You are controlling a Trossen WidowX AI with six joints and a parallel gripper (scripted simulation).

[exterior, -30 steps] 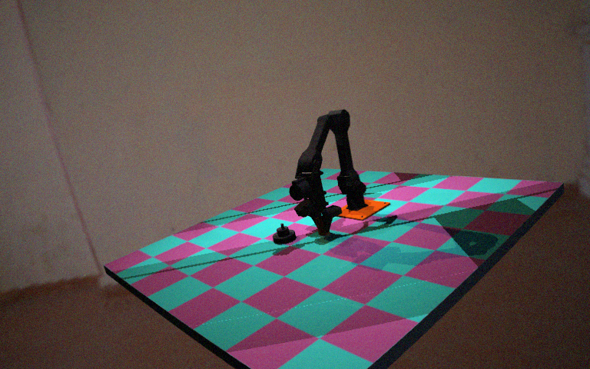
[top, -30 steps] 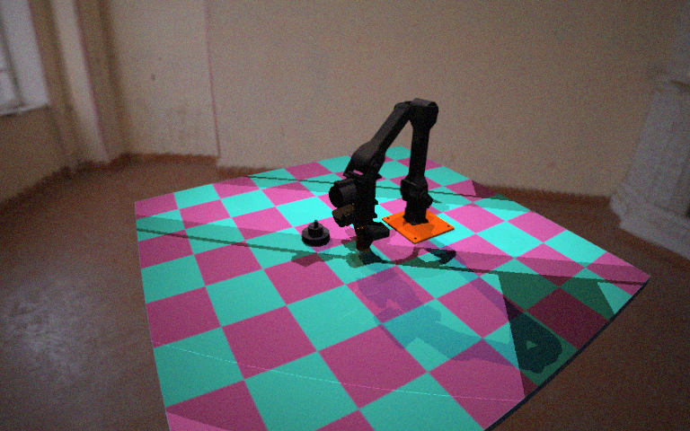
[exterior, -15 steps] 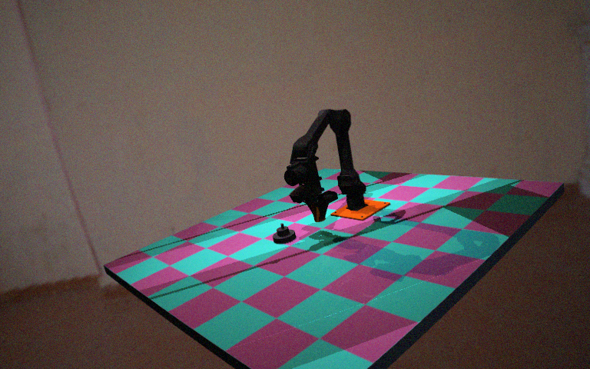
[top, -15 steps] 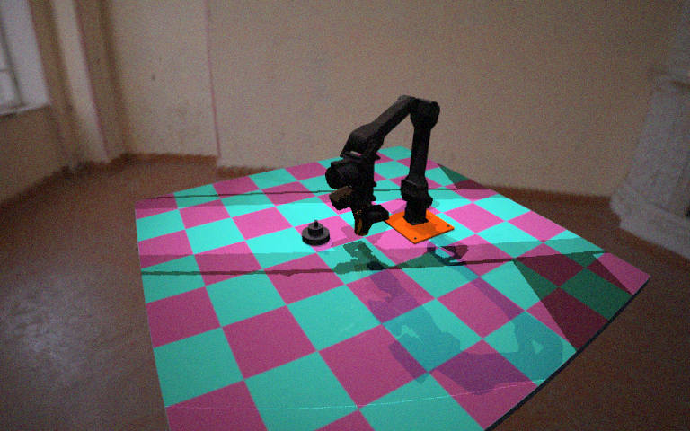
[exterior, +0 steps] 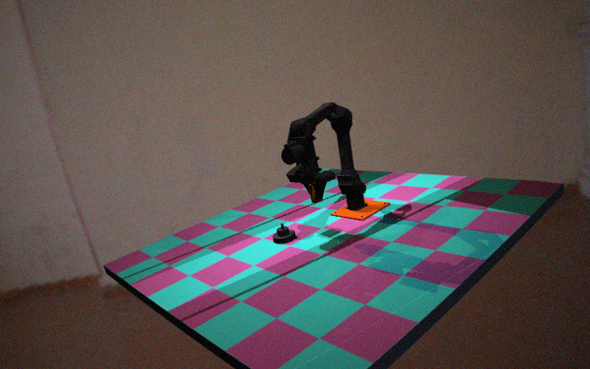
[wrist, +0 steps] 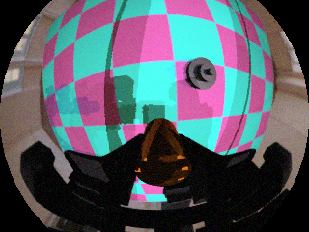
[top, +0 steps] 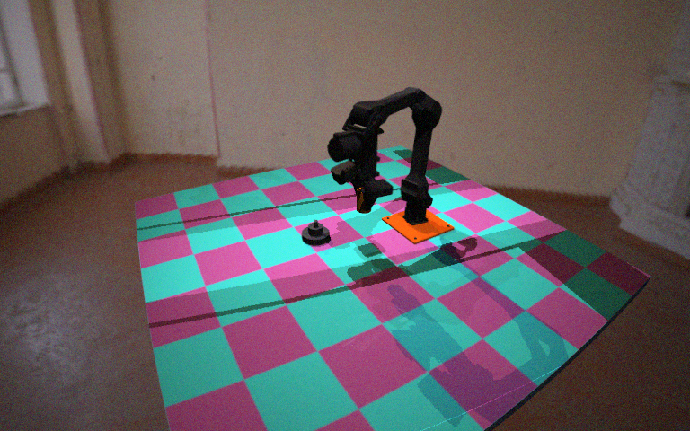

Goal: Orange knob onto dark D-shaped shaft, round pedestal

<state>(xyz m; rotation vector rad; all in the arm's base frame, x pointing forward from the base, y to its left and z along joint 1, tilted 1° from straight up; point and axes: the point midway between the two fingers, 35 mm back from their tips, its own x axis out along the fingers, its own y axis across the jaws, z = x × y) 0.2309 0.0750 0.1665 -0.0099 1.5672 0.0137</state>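
The round pedestal is 10 cm ahead of my gripper tip, 11 cm to the right of it and 11 cm below it. Also, from my gripper tip: orange knob: 2 cm above.
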